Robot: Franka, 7 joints.
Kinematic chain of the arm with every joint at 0, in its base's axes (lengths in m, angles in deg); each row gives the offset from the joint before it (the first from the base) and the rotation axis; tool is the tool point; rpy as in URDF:
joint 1: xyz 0 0 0.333 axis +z
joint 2: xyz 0 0 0 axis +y
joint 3: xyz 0 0 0.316 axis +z
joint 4: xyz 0.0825 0 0 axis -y
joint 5: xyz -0.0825 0 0.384 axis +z
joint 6: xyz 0 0 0 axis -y
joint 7: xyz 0.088 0 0 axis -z
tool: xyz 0 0 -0.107 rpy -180 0 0
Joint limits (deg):
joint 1: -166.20..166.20
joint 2: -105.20..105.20
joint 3: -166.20..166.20
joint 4: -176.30..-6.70
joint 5: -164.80..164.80
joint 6: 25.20..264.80
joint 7: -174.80..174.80
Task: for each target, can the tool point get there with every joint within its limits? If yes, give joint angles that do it. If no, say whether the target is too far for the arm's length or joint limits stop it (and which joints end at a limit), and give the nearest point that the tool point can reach.
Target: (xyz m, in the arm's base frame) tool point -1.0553 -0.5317 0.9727
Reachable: no: too far | nearest point -0.6738 -0.3395 0.7414 | short by 0.486 m
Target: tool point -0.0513 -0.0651 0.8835
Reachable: yes | joints 102.48 -76.94 20.62 -119.99 84.86 205.17 67.56
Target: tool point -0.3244 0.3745 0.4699
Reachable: yes | joints -118.25 -60.60 -102.06 -109.58 -111.36 234.58 -131.99
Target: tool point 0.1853 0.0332 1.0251
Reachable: yes | joints -91.01 -32.60 22.41 -40.35 17.38 63.71 -71.98
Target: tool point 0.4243 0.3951 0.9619
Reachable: yes | joints -111.14 -37.81 99.37 -28.71 64.12 147.53 89.25
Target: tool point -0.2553 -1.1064 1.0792
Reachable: no: too far | nearest point -0.1612 -0.6986 0.8041 | short by 0.501 m
